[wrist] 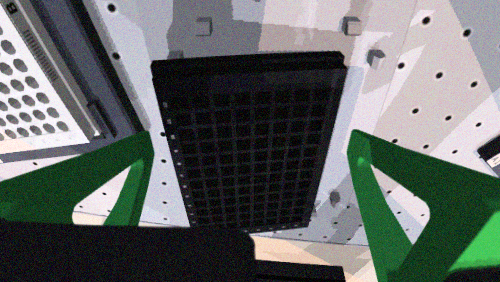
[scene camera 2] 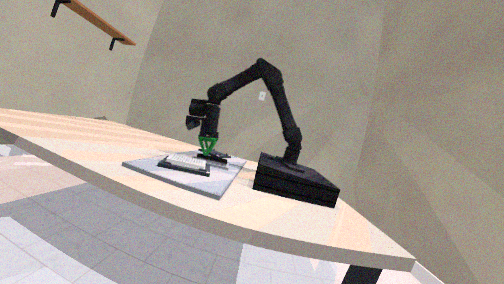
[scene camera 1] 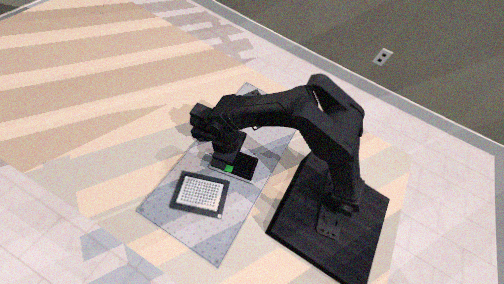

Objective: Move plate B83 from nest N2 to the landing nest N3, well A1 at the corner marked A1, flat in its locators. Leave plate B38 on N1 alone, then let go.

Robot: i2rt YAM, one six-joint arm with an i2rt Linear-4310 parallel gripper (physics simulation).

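A black well plate (scene camera 1: 246,165) (wrist: 255,160), which I take for B83, lies on the middle nest, N2. Small square locator posts (wrist: 352,26) stand beyond its far edge. No name is readable on it. My gripper (scene camera 1: 229,167) (scene camera 2: 207,152) (wrist: 250,141) is open, with its green fingers apart on either side of the black plate and a gap at each side in the wrist view. A white plate (scene camera 1: 201,193) (scene camera 2: 185,161) (wrist: 30,100), apparently B38, sits in a dark nest (wrist: 90,60), apparently N1. The likely landing nest N3 (scene camera 1: 254,93) (wrist: 492,145) is mostly hidden by the arm.
The nests stand on a perforated grey board (scene camera 1: 200,240) (scene camera 2: 210,190) on the wooden table (scene camera 2: 280,210). The arm's black base (scene camera 1: 350,240) (scene camera 2: 300,185) stands beside the board. The dark nest with the white plate is close to the black plate's left side in the wrist view.
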